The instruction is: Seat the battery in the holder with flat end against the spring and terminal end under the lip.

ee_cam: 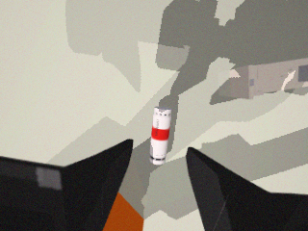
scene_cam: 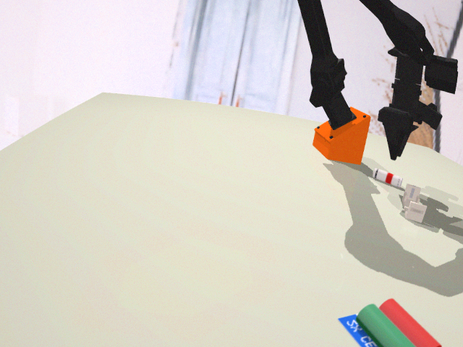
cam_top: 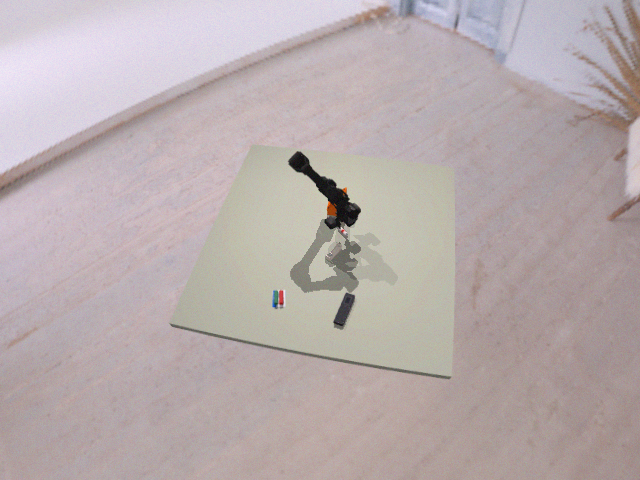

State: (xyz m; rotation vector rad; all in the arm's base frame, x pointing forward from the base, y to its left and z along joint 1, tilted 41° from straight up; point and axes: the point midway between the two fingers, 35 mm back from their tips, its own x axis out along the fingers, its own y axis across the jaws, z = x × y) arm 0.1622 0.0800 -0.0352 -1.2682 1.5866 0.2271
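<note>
Now: the white battery 4 cm below my gripper tip and 1 cm to the right of it. Round my gripper tip: black remote (43 cm ahead, 14 cm to the left, 4 cm below).
</note>
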